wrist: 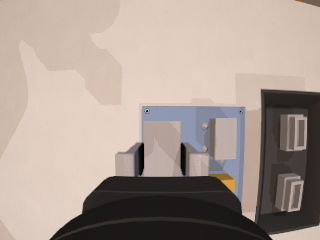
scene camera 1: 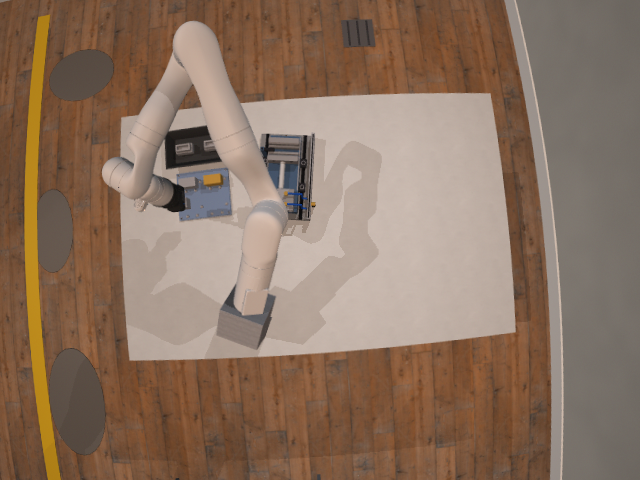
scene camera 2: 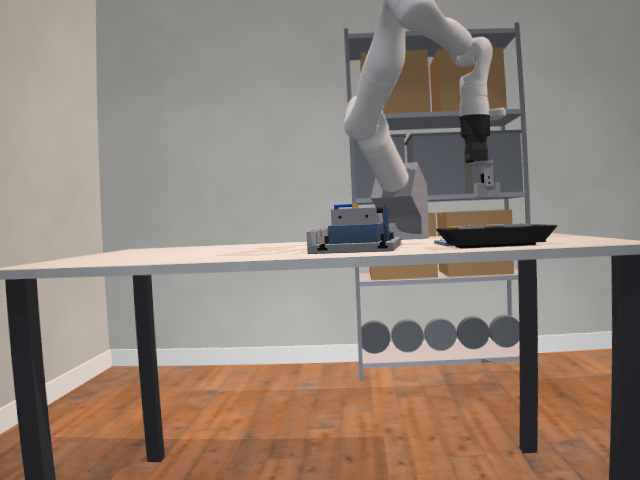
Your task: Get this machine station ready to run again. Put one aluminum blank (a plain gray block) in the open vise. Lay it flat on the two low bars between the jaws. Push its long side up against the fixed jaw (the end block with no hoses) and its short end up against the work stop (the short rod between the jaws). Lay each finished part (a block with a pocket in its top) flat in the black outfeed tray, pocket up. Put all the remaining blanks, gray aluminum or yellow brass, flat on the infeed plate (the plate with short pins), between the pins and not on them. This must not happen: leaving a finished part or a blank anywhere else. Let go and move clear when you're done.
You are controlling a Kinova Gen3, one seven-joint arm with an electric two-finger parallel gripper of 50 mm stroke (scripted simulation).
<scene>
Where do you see a finished part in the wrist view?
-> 288,196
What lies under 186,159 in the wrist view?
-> My gripper.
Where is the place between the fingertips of my gripper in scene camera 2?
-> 486,186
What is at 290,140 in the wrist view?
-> A finished part.
</scene>
